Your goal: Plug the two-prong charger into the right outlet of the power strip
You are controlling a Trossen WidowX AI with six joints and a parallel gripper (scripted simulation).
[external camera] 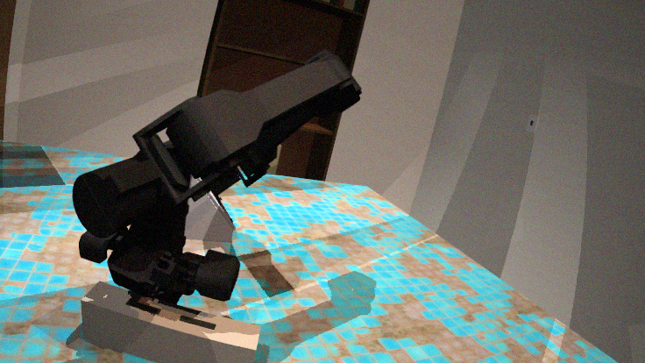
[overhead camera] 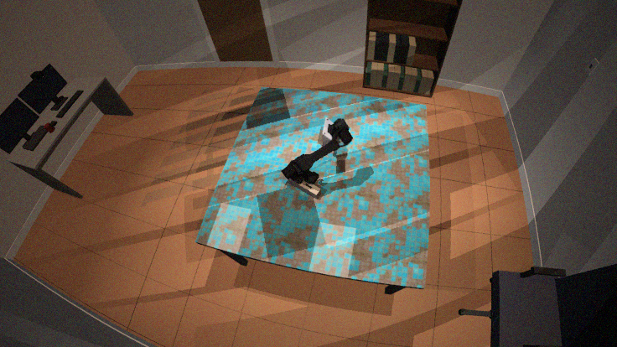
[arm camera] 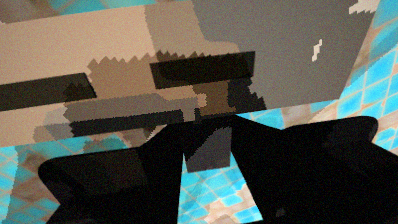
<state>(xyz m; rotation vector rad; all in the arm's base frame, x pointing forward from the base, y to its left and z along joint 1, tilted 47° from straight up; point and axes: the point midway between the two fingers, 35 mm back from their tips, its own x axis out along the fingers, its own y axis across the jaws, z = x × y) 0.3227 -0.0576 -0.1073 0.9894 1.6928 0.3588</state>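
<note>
Right now my gripper tip is 20 mm short of the two-prong charger, 10 mm to the left of it and 10 mm below it.
</note>
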